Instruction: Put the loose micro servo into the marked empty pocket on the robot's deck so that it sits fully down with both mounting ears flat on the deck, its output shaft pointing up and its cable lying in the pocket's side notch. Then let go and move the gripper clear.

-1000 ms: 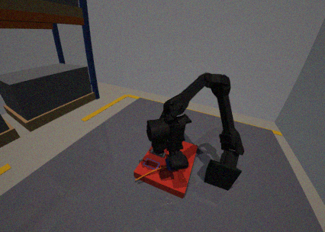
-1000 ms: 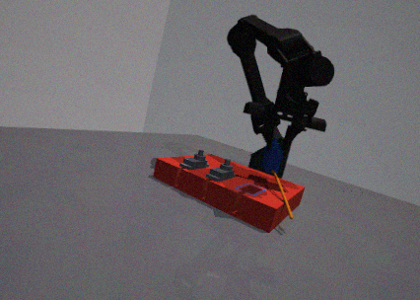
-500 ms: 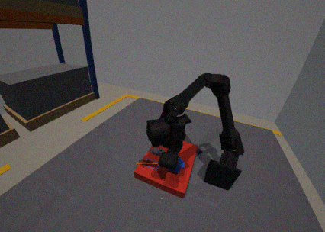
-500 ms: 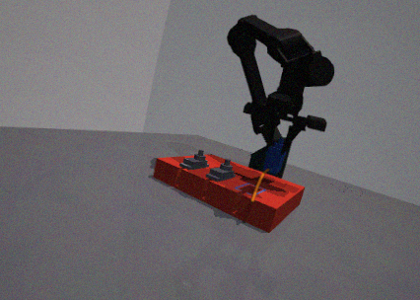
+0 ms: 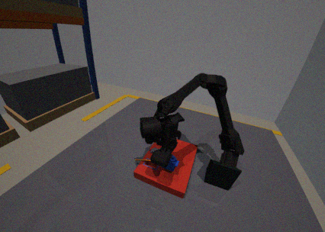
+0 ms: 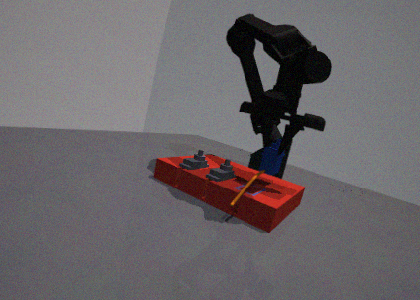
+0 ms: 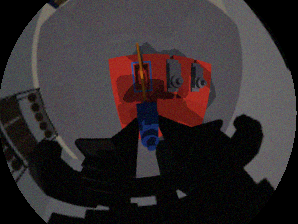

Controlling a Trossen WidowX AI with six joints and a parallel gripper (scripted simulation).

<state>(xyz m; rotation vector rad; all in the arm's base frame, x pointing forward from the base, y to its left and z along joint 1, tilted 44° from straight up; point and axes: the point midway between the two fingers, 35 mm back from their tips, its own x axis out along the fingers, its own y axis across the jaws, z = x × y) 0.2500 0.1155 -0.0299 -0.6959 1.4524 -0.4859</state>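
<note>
My gripper tip is now 30 mm past the red deck, 80 mm to the left of it and 100 mm above it.
</note>
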